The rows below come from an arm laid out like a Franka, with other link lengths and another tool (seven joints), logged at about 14 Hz.
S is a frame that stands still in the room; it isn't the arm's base.
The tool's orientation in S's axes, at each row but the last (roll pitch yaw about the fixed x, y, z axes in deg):
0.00 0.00 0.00
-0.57 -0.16 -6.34
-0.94 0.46 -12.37
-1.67 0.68 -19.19
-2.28 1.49 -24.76
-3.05 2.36 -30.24
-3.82 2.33 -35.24
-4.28 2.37 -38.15
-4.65 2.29 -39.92
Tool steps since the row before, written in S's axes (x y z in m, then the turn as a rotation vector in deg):
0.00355 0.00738 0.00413 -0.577 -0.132 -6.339
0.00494 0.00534 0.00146 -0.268 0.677 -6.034
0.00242 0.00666 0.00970 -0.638 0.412 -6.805
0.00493 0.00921 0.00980 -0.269 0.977 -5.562
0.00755 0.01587 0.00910 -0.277 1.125 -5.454
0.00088 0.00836 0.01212 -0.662 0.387 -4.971
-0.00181 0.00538 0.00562 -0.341 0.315 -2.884
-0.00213 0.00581 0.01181 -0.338 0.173 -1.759
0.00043 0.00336 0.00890 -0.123 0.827 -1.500
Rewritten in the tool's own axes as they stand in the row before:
0.00355 0.00738 0.00413 -0.577 -0.132 -6.339
0.00432 0.00584 0.00151 -0.358 0.703 -6.026
0.00086 0.00686 0.00982 -0.657 0.377 -6.805
0.00151 0.01003 0.01012 -0.509 0.996 -5.542
-0.00003 0.01720 0.00979 -0.581 1.123 -5.431
-0.00395 0.00702 0.01236 -0.561 0.267 -4.991
-0.00481 0.00298 0.00564 -0.343 0.254 -2.890
-0.00575 0.00238 0.01179 -0.300 0.060 -1.773
-0.00218 0.00213 0.00902 -0.565 0.677 -1.474

